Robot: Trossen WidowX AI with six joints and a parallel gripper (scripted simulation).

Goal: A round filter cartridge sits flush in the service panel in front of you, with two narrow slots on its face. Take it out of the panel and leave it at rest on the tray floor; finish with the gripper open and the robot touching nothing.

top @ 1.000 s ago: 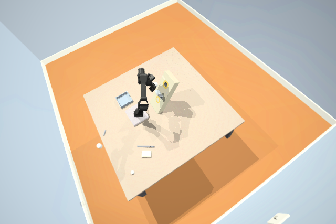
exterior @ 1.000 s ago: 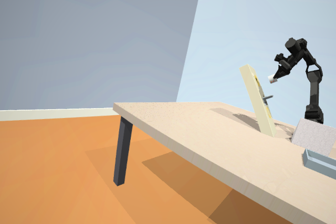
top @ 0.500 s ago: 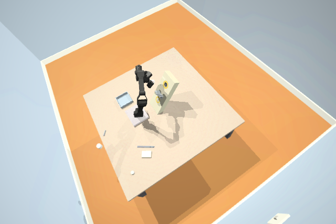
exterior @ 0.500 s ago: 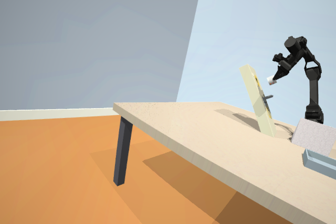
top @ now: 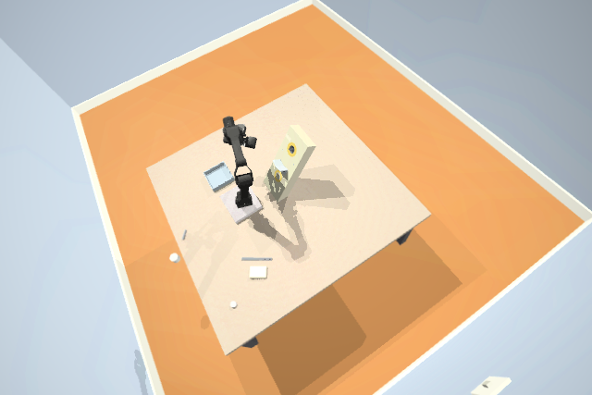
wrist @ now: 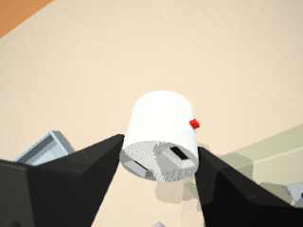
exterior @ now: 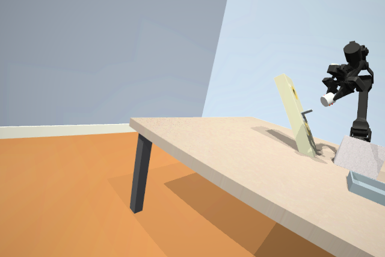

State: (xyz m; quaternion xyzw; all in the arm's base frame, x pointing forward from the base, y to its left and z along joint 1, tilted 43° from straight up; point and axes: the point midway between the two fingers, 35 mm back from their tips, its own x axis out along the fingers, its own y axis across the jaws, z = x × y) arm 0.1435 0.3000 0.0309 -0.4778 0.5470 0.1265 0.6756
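Now: gripper tip 26 cm above the blue tray, 23 cm past it and 7 cm to the right of it. Round my gripper tip: white round filter cartridge right at my gripper tip; then white block 61 cm to the right, 27 cm below, 27 cm behind.
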